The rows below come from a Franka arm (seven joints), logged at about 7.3 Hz.
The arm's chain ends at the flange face. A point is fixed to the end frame.
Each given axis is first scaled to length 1.
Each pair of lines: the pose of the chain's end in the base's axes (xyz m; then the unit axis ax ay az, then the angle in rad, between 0 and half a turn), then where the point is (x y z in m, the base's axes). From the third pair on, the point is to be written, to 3 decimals.
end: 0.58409 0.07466 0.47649 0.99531 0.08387 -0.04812 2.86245
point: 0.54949 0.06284 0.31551
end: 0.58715 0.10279 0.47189 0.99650 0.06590 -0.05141 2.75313
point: 0.55319 0.07429 0.31288
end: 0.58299 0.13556 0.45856 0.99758 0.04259 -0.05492 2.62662
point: 0.549 0.088 0.304
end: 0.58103 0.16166 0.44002 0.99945 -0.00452 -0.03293 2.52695
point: 0.554 0.101 0.289
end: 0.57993 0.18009 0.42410 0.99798 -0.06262 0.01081 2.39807
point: 0.564 0.101 0.280
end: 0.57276 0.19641 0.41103 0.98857 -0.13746 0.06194 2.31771
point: 0.567 0.106 0.273
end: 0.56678 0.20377 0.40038 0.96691 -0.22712 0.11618 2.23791
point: 0.569 0.100 0.272
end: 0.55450 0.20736 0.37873 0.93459 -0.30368 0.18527 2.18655
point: 0.568 0.093 0.261
